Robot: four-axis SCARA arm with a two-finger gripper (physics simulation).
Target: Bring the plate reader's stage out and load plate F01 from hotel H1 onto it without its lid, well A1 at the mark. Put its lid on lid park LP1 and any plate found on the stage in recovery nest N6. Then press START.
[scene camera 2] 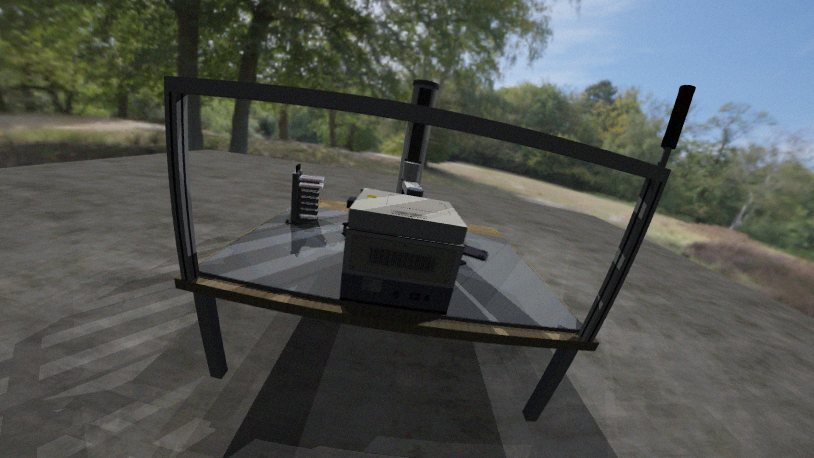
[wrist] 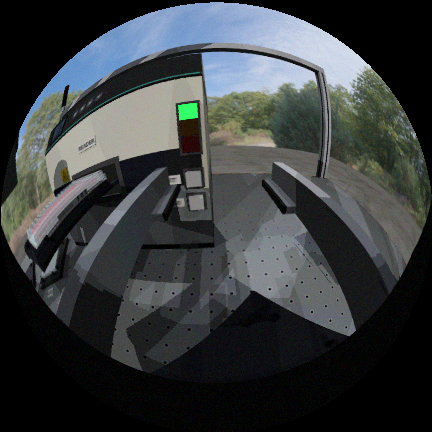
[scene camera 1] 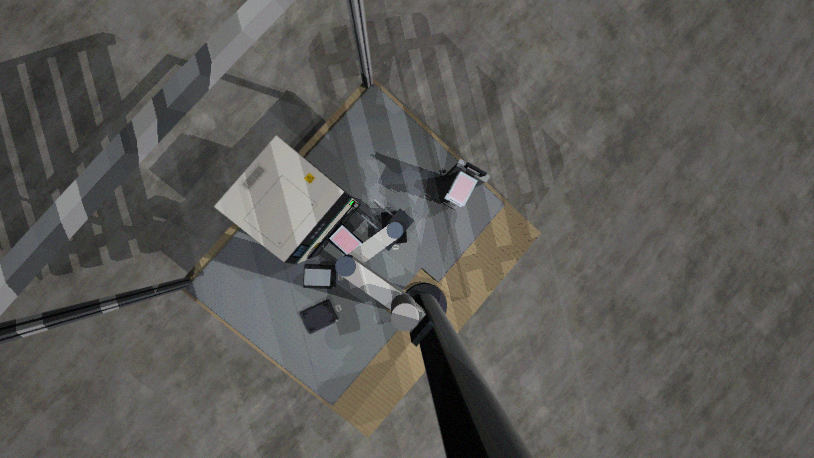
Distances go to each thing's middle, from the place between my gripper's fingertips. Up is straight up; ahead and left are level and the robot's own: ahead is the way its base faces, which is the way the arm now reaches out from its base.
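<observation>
I find the plate reader stage (wrist: 41,255) 19 cm to the left of my hand, 2 cm behind it and 1 cm below it. Going by their middles, the stage is the nearest to my hand of the things named here. There is nest N6 (scene camera 1: 318,317) as well, and counted from my hand it is 60 cm to the left, 17 cm behind and 13 cm below.
</observation>
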